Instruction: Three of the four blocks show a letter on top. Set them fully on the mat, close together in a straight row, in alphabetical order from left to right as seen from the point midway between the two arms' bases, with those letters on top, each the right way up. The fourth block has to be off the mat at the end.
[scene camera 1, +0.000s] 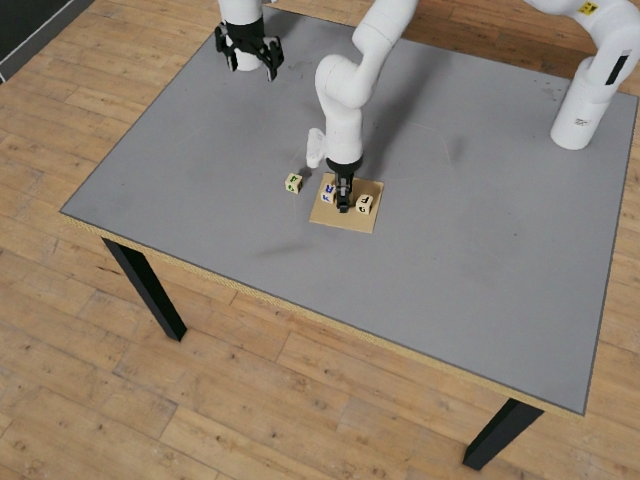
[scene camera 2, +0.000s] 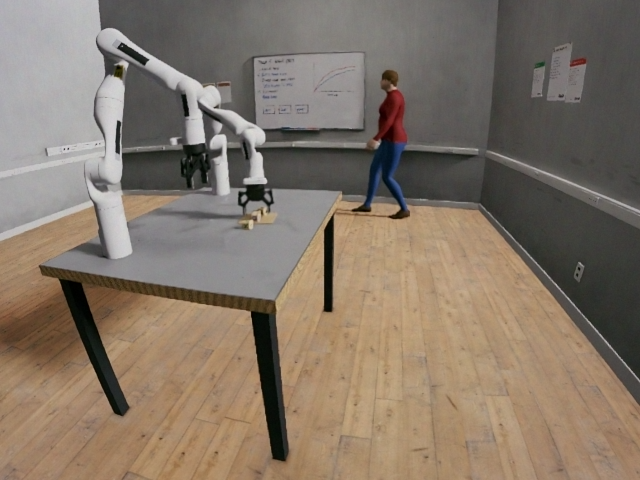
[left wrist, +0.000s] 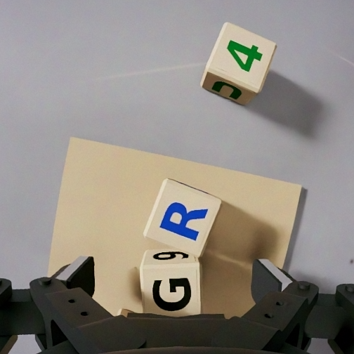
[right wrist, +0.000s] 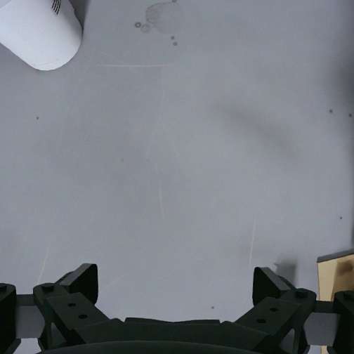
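Where they show: left gripper, fingertip midpoint: (scene camera 1: 344, 195) (scene camera 2: 256, 214); right gripper, fingertip midpoint: (scene camera 1: 253, 74) (scene camera 2: 198, 186); left arm's base, link origin: (scene camera 1: 569, 135) (scene camera 2: 221, 193); right arm's base, link origin: (scene camera 1: 247, 59) (scene camera 2: 119, 253).
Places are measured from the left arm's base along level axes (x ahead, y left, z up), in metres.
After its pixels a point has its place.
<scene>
The tan mat (scene camera 1: 341, 223) {x 0.397, y -0.462, z 0.004 m} (scene camera 2: 269, 219) {x 0.388, y -0.488, z 0.004 m} (left wrist: 110, 175) (right wrist: 327, 275) bears three blocks. The blue R block (scene camera 1: 328, 193) {x 0.347, y -0.505, z 0.033 m} (left wrist: 182, 217) has R on top and sits turned, its corner at or very near the black G block (left wrist: 171, 290), which has G on top. In scene camera 1 the left gripper hides the G block. The black F block (scene camera 1: 364, 204) {x 0.357, y -0.422, z 0.034 m} sits on the mat's right part there, with F on top. The green block (scene camera 1: 293, 183) {x 0.337, y -0.589, z 0.029 m} (scene camera 2: 247, 225) {x 0.330, y -0.608, z 0.019 m} (left wrist: 240, 57) lies off the mat, 4 on top. My left gripper (scene camera 1: 342, 208) {x 0.332, y -0.473, z 0.019 m} (scene camera 2: 256, 211) {x 0.332, y -0.473, z 0.019 m} (left wrist: 173, 276) is open, its fingers either side of the G block. My right gripper (scene camera 1: 251, 73) {x 0.197, y -0.713, z 0.194 m} (scene camera 2: 197, 183) {x 0.197, y -0.713, z 0.194 m} (right wrist: 174, 283) is open and empty, high above the table.
The grey table (scene camera 1: 439, 289) {x 0.499, y -0.232, z 0.000 m} (scene camera 2: 206, 258) {x 0.267, y -0.871, z 0.000 m} carries both arm bases, the left arm's base (scene camera 1: 571, 129) {x 0.044, y -0.014, z 0.058 m} at the right in scene camera 1. The left forearm (scene camera 1: 343, 124) {x 0.364, y -0.467, z 0.266 m} reaches over the table to the mat. A person (scene camera 2: 390, 113) stands beyond the table.
</scene>
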